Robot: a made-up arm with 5 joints. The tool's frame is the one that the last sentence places.
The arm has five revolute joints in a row. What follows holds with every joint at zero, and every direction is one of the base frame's. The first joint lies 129 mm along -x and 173 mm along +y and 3 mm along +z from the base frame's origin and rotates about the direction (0.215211, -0.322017, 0.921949). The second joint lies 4 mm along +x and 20 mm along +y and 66 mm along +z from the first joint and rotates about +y. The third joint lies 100 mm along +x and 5 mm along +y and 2 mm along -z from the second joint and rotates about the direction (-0.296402, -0.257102, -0.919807). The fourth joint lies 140 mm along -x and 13 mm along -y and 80 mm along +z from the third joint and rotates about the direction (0.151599, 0.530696, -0.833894). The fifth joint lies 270 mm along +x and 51 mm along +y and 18 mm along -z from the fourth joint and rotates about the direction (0.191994, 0.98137, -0.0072). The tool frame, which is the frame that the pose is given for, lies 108 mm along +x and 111 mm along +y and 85 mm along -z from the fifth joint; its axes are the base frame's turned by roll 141.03, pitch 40.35 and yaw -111.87 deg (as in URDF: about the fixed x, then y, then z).
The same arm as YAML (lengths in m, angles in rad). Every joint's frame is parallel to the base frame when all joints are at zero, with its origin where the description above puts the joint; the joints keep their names.
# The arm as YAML. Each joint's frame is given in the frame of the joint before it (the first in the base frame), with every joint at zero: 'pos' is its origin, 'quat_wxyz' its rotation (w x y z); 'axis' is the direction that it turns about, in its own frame. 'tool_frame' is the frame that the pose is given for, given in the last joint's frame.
length_unit: m
angle_unit: rad
joints:
  - joint: joint 1
    pos: [-0.129, 0.173, 0.003]
    quat_wxyz: [1.0, 0.0, 0.0, 0.0]
    axis: [0.215211, -0.322017, 0.921949]
  - joint: joint 2
    pos: [0.004, 0.02, 0.066]
    quat_wxyz: [1.0, 0.0, 0.0, 0.0]
    axis: "+y"
  - joint: joint 3
    pos: [0.1, 0.005, -0.002]
    quat_wxyz: [1.0, 0.0, 0.0, 0.0]
    axis: [-0.296402, -0.257102, -0.919807]
  - joint: joint 4
    pos: [-0.14, -0.013, 0.08]
    quat_wxyz: [1.0, 0.0, 0.0, 0.0]
    axis: [0.151599, 0.530696, -0.833894]
  - joint: joint 5
    pos: [0.27, 0.051, -0.018]
    quat_wxyz: [1.0, 0.0, 0.0, 0.0]
    axis: [0.191994, 0.98137, -0.0072]
tool_frame:
  pos: [0.108, 0.111, -0.085]
  quat_wxyz: [0.09397, -0.590954, 0.668604, 0.441488]

